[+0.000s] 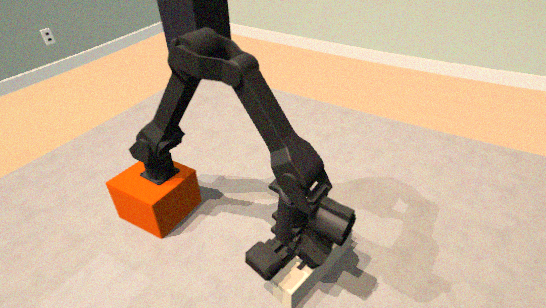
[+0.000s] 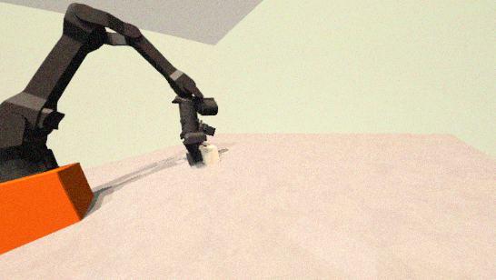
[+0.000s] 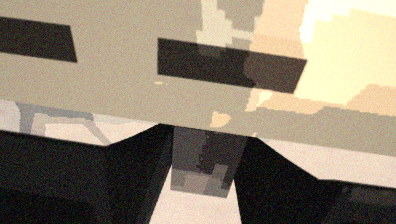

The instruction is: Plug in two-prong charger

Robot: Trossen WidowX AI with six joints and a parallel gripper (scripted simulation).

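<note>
My gripper tip is now 2 cm short of the black two-prong charger and 1 cm below it.
</note>
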